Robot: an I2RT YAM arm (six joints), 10 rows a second.
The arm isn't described. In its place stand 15 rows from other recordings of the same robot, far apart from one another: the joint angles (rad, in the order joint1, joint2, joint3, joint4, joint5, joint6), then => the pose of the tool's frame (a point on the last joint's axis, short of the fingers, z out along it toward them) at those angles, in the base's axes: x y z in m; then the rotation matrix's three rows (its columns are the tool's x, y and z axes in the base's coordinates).
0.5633, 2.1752, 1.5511, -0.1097, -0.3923, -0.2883 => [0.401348, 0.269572, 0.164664], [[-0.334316, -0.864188, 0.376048], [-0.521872, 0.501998, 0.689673], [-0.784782, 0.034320, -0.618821]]
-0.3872, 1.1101, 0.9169, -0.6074, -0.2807, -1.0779 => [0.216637, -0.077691, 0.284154], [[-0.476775, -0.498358, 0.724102], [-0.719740, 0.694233, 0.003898], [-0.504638, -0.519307, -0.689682]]
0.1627, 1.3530, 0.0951, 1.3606, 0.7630, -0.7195 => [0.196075, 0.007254, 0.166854], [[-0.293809, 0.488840, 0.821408], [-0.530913, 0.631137, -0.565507], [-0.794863, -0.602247, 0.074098]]
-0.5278, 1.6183, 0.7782, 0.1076, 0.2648, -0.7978 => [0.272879, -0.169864, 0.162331], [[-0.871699, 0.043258, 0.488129], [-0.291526, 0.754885, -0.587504], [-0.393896, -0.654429, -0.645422]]
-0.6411, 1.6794, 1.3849, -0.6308, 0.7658, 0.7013 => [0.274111, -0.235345, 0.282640], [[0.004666, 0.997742, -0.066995], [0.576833, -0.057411, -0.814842], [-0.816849, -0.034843, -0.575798]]
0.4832, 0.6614, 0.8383, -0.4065, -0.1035, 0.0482 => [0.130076, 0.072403, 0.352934], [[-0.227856, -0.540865, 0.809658], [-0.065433, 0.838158, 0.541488], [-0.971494, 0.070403, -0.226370]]
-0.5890, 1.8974, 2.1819, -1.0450, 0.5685, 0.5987 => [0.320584, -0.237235, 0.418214], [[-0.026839, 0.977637, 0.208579], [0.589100, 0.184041, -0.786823], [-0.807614, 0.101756, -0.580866]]
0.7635, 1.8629, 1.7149, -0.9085, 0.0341, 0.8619 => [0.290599, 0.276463, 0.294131], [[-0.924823, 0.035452, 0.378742], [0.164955, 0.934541, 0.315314], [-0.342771, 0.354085, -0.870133]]
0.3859, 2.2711, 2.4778, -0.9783, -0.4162, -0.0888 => [0.452242, 0.199268, 0.350069], [[-0.589120, -0.667617, 0.455220], [-0.326893, 0.712110, 0.621321], [-0.738972, 0.217224, -0.637757]]
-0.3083, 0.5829, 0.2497, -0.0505, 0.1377, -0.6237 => [0.143408, -0.050797, 0.194485], [[-0.535923, 0.134095, 0.833550], [-0.436474, 0.801122, -0.409505], [-0.722688, -0.583285, -0.370810]]
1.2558, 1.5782, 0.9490, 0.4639, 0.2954, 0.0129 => [0.121984, 0.340912, 0.264042], [[-0.061561, -0.819924, 0.569152], [-0.149094, 0.571390, 0.807022], [-0.986905, -0.035176, -0.157421]]
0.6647, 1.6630, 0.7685, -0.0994, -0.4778, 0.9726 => [0.227649, 0.199198, 0.134340], [[-0.987278, 0.125525, 0.097595], [0.158597, 0.733719, 0.660684], [0.011325, 0.667757, -0.744293]]
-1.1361, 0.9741, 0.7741, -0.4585, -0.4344, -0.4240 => [0.101084, -0.182127, 0.276967], [[-0.515704, 0.516112, 0.683870], [0.224498, 0.851710, -0.473487], [-0.826831, -0.090652, -0.555097]]
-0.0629, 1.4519, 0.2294, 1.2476, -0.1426, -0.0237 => [0.237751, -0.009905, 0.168568], [[0.026926, -0.078955, 0.996514], [-0.025200, 0.996505, 0.079635], [-0.999320, -0.027256, 0.024843]]
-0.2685, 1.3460, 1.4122, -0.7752, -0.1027, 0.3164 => [0.275459, -0.072005, 0.375699], [[-0.537823, 0.374809, 0.755159], [0.468988, 0.877359, -0.101448], [-0.700569, 0.299600, -0.647645]]
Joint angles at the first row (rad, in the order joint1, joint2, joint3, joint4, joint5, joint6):
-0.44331 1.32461 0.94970 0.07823 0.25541 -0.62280
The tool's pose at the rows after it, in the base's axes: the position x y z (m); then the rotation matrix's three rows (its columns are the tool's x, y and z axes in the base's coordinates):
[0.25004, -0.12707, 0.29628], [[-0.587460, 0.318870, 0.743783], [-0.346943, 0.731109, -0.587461], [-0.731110, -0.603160, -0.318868]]
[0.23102, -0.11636, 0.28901], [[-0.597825, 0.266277, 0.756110], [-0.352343, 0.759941, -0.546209], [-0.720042, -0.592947, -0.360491]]
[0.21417, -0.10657, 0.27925], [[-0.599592, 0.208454, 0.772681], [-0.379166, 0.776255, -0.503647], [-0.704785, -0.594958, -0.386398]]
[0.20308, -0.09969, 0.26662], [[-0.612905, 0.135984, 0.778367], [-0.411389, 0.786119, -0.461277], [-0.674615, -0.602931, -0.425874]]
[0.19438, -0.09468, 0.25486], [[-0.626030, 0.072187, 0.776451], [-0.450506, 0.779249, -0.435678], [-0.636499, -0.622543, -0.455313]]
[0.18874, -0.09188, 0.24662], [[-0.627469, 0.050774, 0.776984], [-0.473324, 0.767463, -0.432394], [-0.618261, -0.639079, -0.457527]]
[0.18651, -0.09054, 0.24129], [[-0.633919, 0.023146, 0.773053], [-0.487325, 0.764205, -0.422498], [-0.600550, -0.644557, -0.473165]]
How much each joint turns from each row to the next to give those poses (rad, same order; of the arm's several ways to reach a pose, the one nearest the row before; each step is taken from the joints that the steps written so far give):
-0.00001 -0.11404 -0.09366 -0.05604 -0.04216 0.00592
0.00001 -0.08691 -0.06242 -0.06660 -0.04335 -0.00567
-0.00003 -0.08077 -0.06925 -0.03703 -0.04608 -0.02638
0.00004 -0.04950 -0.05569 -0.03541 -0.04089 -0.04128
0.00000 -0.03770 -0.04961 -0.02020 -0.02236 -0.05309
-0.00002 -0.02709 -0.04223 0.01274 -0.00322 -0.02911
-0.00002 -0.00668 -0.01692 -0.00724 -0.00729 -0.02140

